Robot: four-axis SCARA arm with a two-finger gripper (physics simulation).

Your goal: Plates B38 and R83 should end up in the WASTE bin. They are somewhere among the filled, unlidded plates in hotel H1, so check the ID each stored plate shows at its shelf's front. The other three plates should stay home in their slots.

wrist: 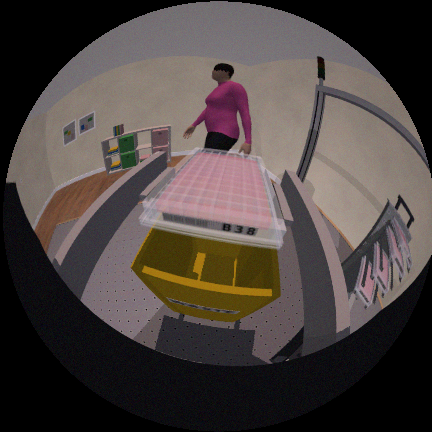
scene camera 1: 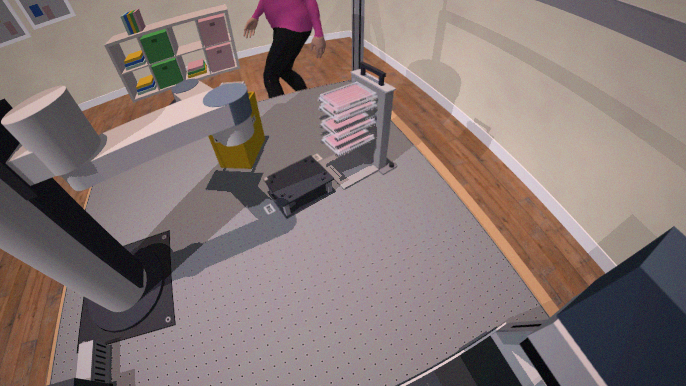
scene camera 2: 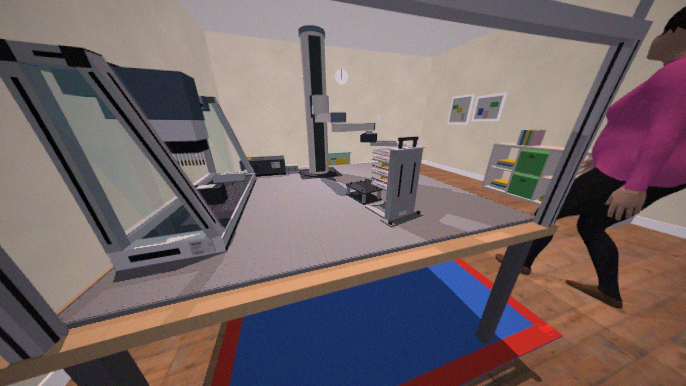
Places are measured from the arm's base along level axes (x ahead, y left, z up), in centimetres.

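Pixels of known places: gripper, fingertip midpoint: (wrist: 222,167) (scene camera 2: 396,143); arm's base, origin of the base link: (scene camera 1: 128,289) (scene camera 2: 319,174).
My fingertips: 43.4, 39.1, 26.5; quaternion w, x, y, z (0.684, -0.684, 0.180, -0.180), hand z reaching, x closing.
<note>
Ahead of a thing's pixels: the offset from my fingertips to its middle, as dx, dy, dz. "*": to the spot under its first point. Level surfaces: height alone.
My gripper (wrist: 222,167) is shut on plate B38 @(+0.2, +0.3, -1.0) (wrist: 212,185), a pink-filled plate held level, its ID facing the wrist camera. In scene camera 1 the arm hides most of the gripper and plate. The yellow WASTE bin @(+0.2, +0.2, -15.3) (scene camera 1: 243,156) (wrist: 212,300) stands upright below the plate, its open top partly covered by the plate in the wrist view. Hotel H1 @(+33.9, -20.5, -9.2) (scene camera 1: 384,120) (scene camera 2: 404,182) stands right of the bin in scene camera 1, with several pink-filled plates @(* +29.2, -26.0, -5.7) (scene camera 1: 348,124) @(+30.9, -22.2, -7.8) (wrist: 382,270) stacked in it. Their IDs cannot be read, so I cannot tell which is R83.
A low black stand (scene camera 1: 300,176) (scene camera 2: 365,187) sits between the bin and the hotel. The arm's column (scene camera 2: 312,100) rises from the perforated table @(dz -25.2) (scene camera 1: 320,280). A glass-sided machine @(* +34.5, -90.7, +15.9) (scene camera 2: 165,105) stands at the left in scene camera 2. A person (scene camera 1: 290,40) (scene camera 2: 635,140) (wrist: 227,110) is beyond the table.
</note>
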